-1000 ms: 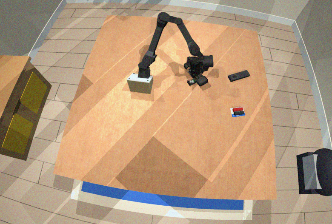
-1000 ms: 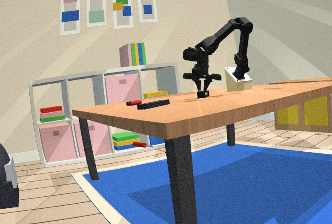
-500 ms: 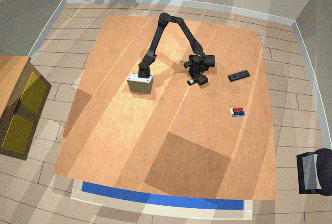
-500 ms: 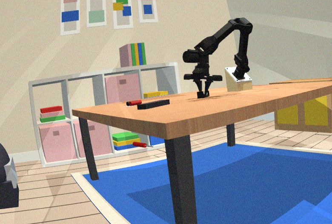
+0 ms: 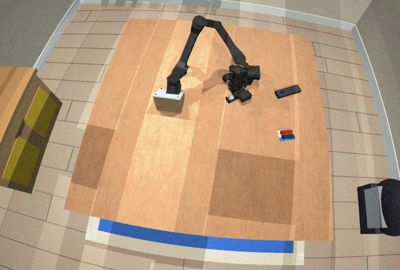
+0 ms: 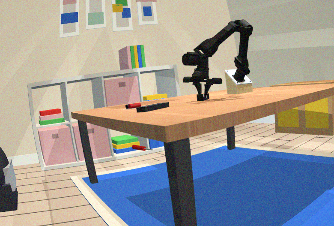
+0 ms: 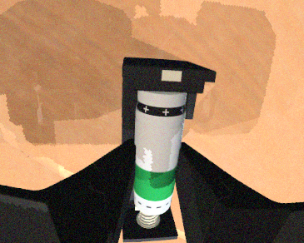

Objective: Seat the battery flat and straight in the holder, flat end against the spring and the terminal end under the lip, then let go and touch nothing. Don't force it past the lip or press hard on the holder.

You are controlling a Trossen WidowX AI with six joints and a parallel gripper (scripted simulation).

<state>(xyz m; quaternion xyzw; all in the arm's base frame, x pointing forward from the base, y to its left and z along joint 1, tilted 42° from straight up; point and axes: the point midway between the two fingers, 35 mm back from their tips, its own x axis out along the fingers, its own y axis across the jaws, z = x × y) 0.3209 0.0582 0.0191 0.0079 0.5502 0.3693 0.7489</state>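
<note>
The battery lies 10 mm above my gripper tip. Also, from my gripper tip: blue-white card: 280 mm ahead, 190 mm to the right; black remote-like bar: 310 mm ahead, 70 mm to the left, 10 mm above.
</note>
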